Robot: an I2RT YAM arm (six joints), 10 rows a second.
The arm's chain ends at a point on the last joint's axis. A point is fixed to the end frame.
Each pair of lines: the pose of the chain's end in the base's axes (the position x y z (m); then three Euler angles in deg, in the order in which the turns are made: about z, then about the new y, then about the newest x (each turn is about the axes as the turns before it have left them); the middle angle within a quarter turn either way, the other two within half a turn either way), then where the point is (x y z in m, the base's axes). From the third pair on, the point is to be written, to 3 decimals.
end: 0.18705, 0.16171, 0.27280, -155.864, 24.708, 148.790
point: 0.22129 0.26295 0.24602
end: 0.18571, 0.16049, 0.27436, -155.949, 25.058, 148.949
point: 0.22040 0.26164 0.24782
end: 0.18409, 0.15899, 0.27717, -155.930, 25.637, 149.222
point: 0.219 0.260 0.251
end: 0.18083, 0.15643, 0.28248, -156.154, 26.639, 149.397
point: 0.217 0.257 0.257
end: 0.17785, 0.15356, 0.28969, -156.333, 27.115, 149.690
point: 0.215 0.254 0.265
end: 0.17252, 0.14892, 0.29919, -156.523, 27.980, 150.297
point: 0.211 0.249 0.275
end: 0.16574, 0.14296, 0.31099, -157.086, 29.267, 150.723
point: 0.206 0.243 0.288
